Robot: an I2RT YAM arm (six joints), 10 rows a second.
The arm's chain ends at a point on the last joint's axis. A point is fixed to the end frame.
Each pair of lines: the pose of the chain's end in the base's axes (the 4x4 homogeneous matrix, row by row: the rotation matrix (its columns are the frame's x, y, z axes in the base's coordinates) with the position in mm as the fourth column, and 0 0 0 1 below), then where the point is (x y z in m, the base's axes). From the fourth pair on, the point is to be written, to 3 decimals.
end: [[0.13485 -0.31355 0.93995 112.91], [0.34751 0.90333 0.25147 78.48], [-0.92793 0.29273 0.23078 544.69], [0 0 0 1]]
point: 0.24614 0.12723 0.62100
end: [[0.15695 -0.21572 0.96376 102.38], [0.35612 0.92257 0.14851 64.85], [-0.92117 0.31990 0.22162 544.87], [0 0 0 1]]
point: 0.24092 0.09779 0.62018
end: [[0.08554 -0.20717 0.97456 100.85], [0.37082 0.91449 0.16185 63.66], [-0.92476 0.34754 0.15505 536.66], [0 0 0 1]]
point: 0.24384 0.09795 0.60246
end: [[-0.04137 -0.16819 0.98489 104.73], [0.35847 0.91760 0.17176 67.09], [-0.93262 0.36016 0.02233 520.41], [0 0 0 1]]
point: 0.255 0.103 0.566
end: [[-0.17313 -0.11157 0.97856 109.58], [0.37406 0.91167 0.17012 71.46], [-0.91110 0.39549 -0.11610 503.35], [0 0 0 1]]
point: 0.265 0.107 0.528
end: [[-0.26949 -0.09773 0.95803 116.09], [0.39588 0.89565 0.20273 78.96], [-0.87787 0.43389 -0.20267 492.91], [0 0 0 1]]
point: 0.272 0.118 0.504
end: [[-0.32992 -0.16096 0.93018 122.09], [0.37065 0.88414 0.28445 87.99], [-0.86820 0.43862 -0.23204 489.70], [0 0 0 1]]
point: 0.274 0.141 0.496
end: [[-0.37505 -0.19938 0.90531 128.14], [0.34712 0.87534 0.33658 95.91], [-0.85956 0.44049 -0.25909 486.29], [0 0 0 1]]
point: 0.277 0.157 0.488
